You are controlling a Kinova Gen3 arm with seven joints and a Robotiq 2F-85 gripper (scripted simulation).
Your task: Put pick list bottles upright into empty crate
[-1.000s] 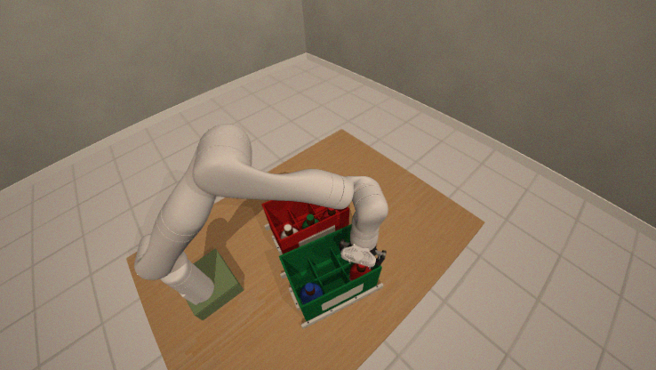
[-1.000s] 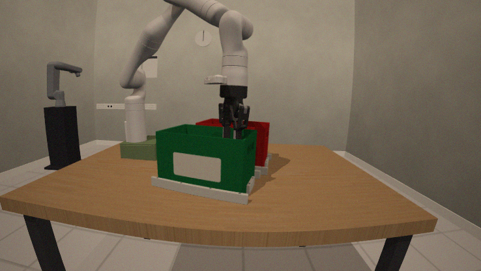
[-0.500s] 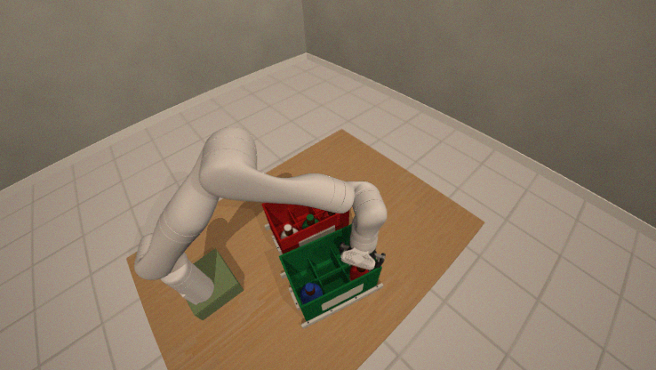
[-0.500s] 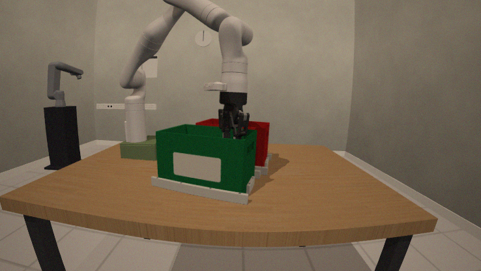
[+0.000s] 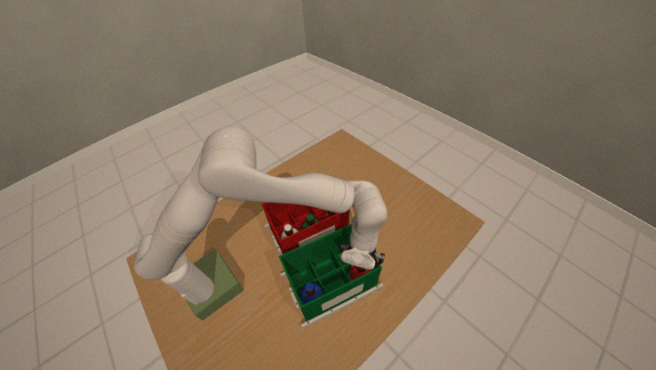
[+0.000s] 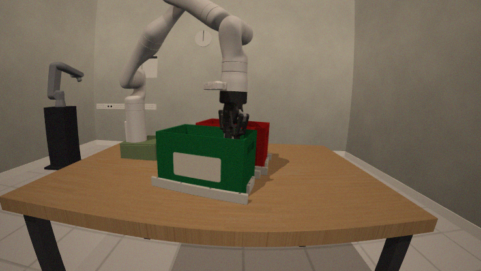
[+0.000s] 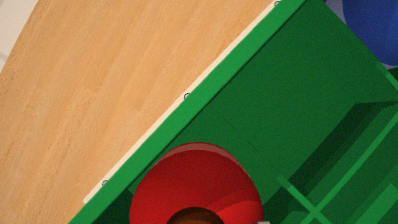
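My hand is 70 mm above the red-labelled bottle. Also, from my hand: green crate: 60 mm behind, 80 mm to the left, 70 mm below; then red-label bottle: 120 mm ahead, 210 mm to the left, 70 mm below; then blue-label bottle: 160 mm behind, 70 mm to the left, 70 mm below.
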